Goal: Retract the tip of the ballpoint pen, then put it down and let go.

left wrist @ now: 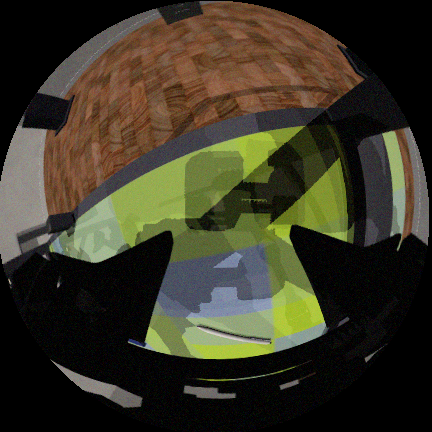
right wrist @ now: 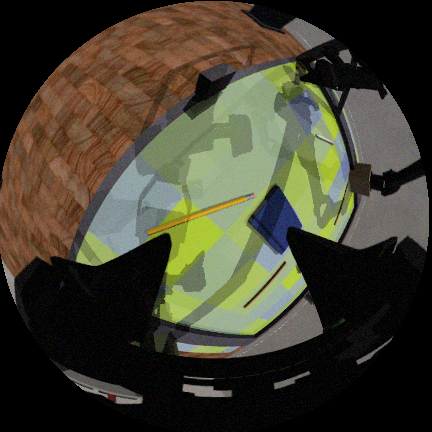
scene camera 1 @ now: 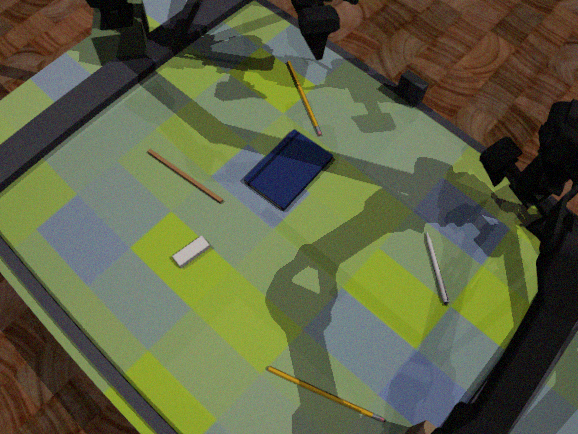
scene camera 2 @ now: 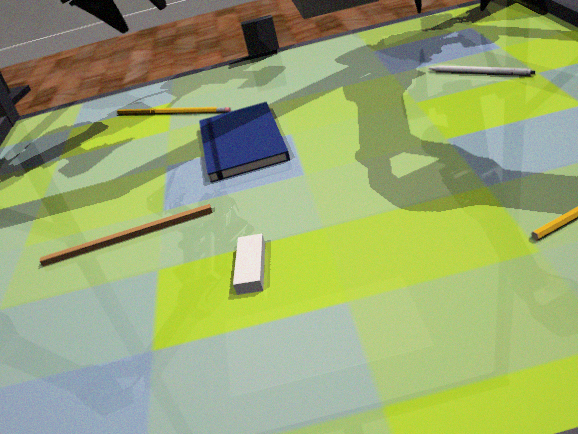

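Pixels of known places: left gripper, between the fingertips: (left wrist: 233,233) (right wrist: 305,80) (scene camera 1: 511,205) (scene camera 2: 450,10); right gripper, between the fingertips: (right wrist: 230,236) (scene camera 1: 314,47) (scene camera 2: 144,20); left arm's base, origin of its link: (right wrist: 370,180); right arm's base, origin of its link: (scene camera 1: 116,17).
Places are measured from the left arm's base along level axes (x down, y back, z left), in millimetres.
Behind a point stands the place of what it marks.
Note:
A slim white-grey ballpoint pen (scene camera 1: 437,270) {y -160, x 96, z -283 mm} (scene camera 2: 482,71) {y -163, x 100, z -281 mm} (left wrist: 234,335) {y -166, x 100, z -295 mm} (right wrist: 324,139) {y -178, x 98, z -296 mm} lies on the patterned table. In scene camera 1 its tapered end points up the picture and its dark end down. Whether the writing tip is out is too small to tell. My left gripper (scene camera 1: 514,196) {y -121, x 80, z -464 mm} (left wrist: 233,233) {y -121, x 80, z -464 mm} is open and empty, above the table at the right of scene camera 1, apart from the pen. My right gripper (scene camera 2: 144,19) {y -552, x -22, z -439 mm} (right wrist: 230,236) {y -552, x -22, z -439 mm} is open and empty, raised near the table's far edge, far from the pen.
A dark blue notebook (scene camera 1: 289,170) {y -466, x 92, z -269 mm} (scene camera 2: 244,140) {y -468, x 92, z -256 mm} (right wrist: 277,220) {y -473, x 92, z -291 mm} lies mid-table. Around it lie a yellow pencil (scene camera 1: 304,98) {y -550, x 98, z -415 mm} (scene camera 2: 175,110) {y -549, x 99, z -412 mm} (right wrist: 202,214) {y -560, x 97, z -420 mm}, a brown stick (scene camera 1: 185,176) {y -600, x 98, z -144 mm} (scene camera 2: 126,235) {y -605, x 99, z -141 mm} and a white eraser (scene camera 1: 191,251) {y -489, x 92, z -47 mm} (scene camera 2: 248,262) {y -492, x 92, z -41 mm}. Another pencil (scene camera 1: 325,393) {y -180, x 97, z -10 mm} lies at the bottom of scene camera 1.

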